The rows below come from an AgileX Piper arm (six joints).
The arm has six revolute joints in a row. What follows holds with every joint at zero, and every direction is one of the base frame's. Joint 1 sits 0.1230 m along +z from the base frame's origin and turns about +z. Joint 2 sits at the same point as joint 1 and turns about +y. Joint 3 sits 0.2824 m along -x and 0.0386 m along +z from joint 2 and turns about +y. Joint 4 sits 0.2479 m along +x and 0.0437 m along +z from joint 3 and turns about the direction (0.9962, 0, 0.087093). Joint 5 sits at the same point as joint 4 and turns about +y. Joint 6 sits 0.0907 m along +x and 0.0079 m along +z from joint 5 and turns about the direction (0.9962, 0, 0.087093). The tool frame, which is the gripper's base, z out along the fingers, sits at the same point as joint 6; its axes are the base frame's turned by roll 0.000, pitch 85.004 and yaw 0.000 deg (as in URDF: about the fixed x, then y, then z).
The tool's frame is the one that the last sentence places.
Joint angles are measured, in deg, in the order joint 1, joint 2, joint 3, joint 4, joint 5, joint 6. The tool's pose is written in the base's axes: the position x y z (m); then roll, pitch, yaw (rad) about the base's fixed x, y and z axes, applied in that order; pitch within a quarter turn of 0, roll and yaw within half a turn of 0. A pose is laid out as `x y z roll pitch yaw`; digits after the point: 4 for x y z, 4 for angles.
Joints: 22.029, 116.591, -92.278, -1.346, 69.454, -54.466
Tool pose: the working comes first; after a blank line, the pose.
Where each joint sits with the arm in this pose, in the base's axes (m; each line is computed from the numbers above, not from the rounded line before):
joint 1: 0.0000 0.0000 0.1230
joint 2: 0.0000 0.0000 0.1230
joint 3: 0.1492 0.0604 0.3583
joint 4: 0.3753 0.1518 0.2960
joint 5: 0.3753 0.1518 0.2960
joint 6: 0.3778 0.1507 0.2050
the tool: 0.3778 0.1507 0.2050

0.3778 0.1507 0.2050 -3.1113 -0.0056 -1.7986
